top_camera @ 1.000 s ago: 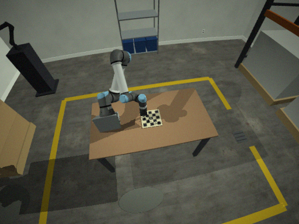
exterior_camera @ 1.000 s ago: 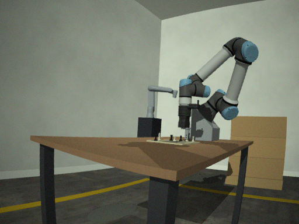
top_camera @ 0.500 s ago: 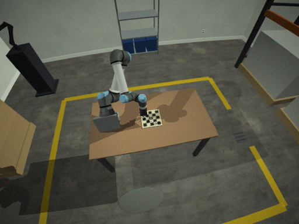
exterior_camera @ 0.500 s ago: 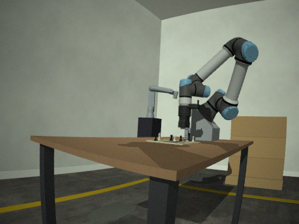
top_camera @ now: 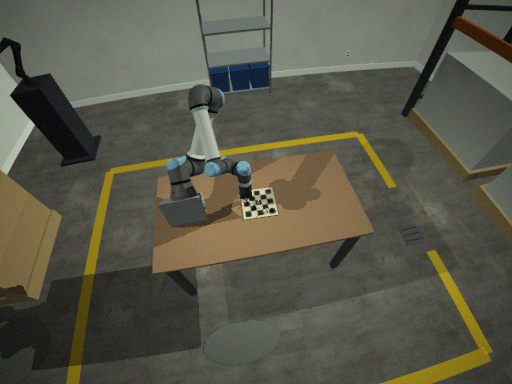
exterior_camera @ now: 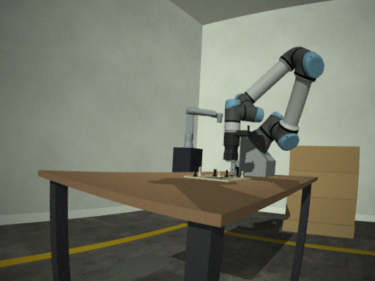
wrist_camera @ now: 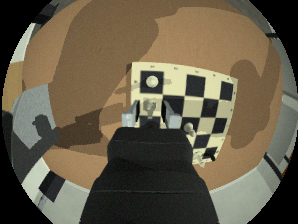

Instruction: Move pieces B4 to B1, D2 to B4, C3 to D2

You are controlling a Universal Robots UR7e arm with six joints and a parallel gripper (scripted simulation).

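My hand is 2 cm above the white piece. Also, from my hand: black piece: 4 cm ahead, 8 cm to the right, 1 cm below; chessboard: 7 cm ahead, 4 cm to the right, 3 cm below.
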